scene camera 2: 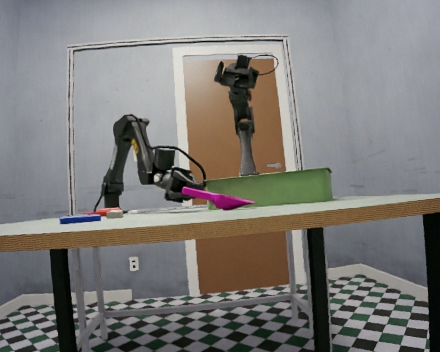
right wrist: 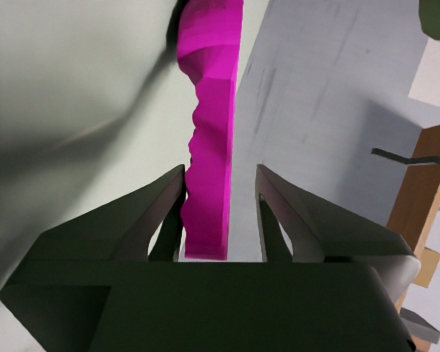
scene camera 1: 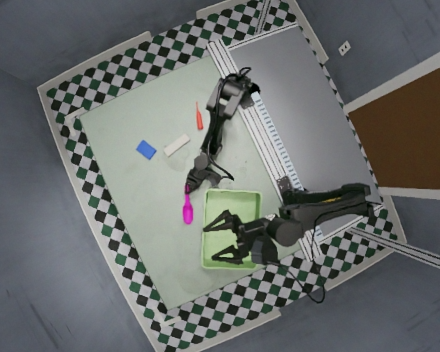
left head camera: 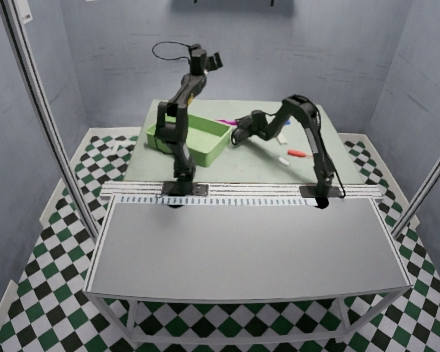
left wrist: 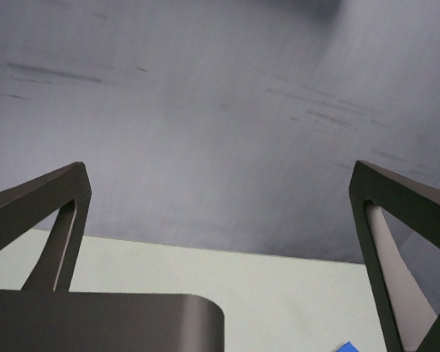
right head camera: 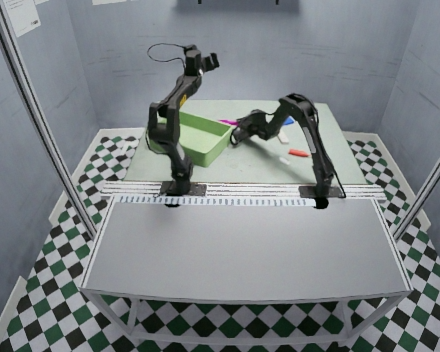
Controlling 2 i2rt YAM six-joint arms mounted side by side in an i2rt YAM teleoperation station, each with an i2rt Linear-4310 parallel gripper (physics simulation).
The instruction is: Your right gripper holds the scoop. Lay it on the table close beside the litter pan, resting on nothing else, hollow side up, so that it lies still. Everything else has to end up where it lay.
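Places are measured from the left arm's base along level axes (x ahead, y left, z up), in metres.
Pixels of known places: left gripper, fingertip midpoint: (scene camera 2: 234, 65) (scene camera 1: 207, 244) (left head camera: 208, 56) (left wrist: 219, 176) (right head camera: 206, 57); right gripper, fingertip midpoint: (scene camera 2: 195, 191) (right wrist: 220, 175) (scene camera 1: 186, 192) (left head camera: 236, 122) (right head camera: 237, 122); left arm's base, origin of the base link: (scene camera 1: 287, 195) (left head camera: 185, 189) (right head camera: 183, 189); right arm's base, origin of the base link: (left head camera: 320, 192) (right head camera: 320, 193).
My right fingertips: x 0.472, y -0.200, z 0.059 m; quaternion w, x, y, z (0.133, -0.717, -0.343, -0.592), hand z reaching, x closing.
Note:
Ahead of a thing's pixels: the offset from my right fingertips to its top centre.
The magenta scoop (scene camera 1: 188, 214) (scene camera 2: 227, 201) (right wrist: 212, 145) lies beside the green litter pan @(dx -0.139, dy +0.236, dz +0.033 m) (scene camera 1: 260, 215) (scene camera 2: 300, 187) (left head camera: 215, 152), with a narrow gap between them in scene camera 1. In scene camera 2 its handle slopes up toward my right gripper and its bowl is low at the table; I cannot tell whether the bowl touches it. My right gripper (right wrist: 220, 175) is open around the handle: the handle is at the left finger, with a gap before the right finger. My left gripper (left wrist: 219, 176) (scene camera 1: 209, 244) is open and empty, high above the pan.
A blue block @(dx +0.126, dy -0.271, dz -0.042 m) (scene camera 1: 146, 150) (scene camera 2: 80, 218), a white block @(dx -0.029, dy -0.238, dz -0.037 m) (scene camera 1: 176, 145) and a red tool @(dx -0.183, dy -0.344, dz -0.030 m) (scene camera 1: 199, 120) (left head camera: 297, 153) lie on the table away from the scoop. A small white piece @(dx -0.244, dy -0.243, dz -0.046 m) (left head camera: 284, 161) lies near the red tool. The right forearm reaches low across the table.

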